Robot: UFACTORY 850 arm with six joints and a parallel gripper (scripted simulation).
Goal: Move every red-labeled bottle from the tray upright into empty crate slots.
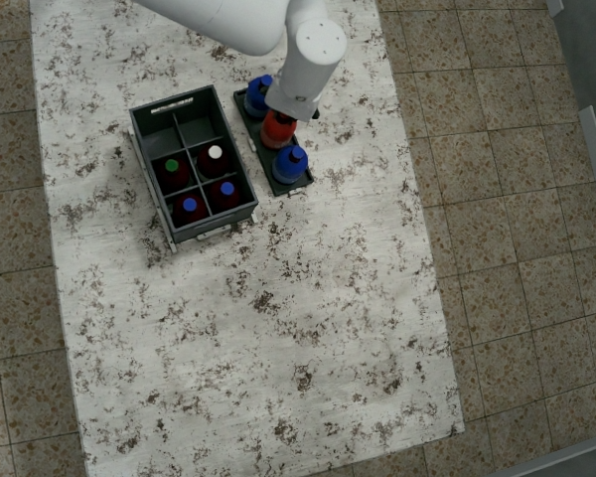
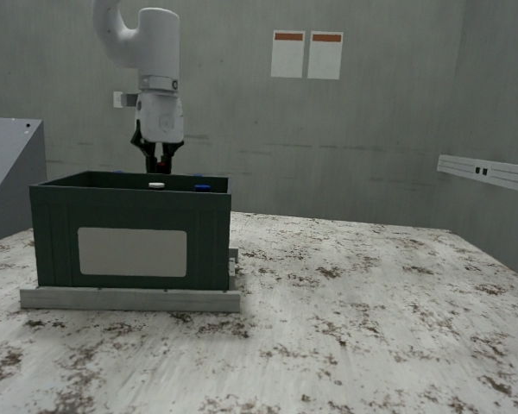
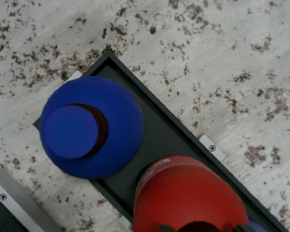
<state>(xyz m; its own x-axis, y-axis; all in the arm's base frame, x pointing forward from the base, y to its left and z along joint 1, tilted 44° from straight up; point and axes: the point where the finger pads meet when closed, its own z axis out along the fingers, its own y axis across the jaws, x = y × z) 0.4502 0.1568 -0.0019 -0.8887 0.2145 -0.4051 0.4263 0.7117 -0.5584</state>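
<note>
Now: hand 70 mm above the red-labeled bottle. The rest, counted from my hand: tray 170 mm below; then blue bottle 80 mm behind, 30 mm to the right, 90 mm below; then dark crate 90 mm ahead, 200 mm to the right, 90 mm below.
</note>
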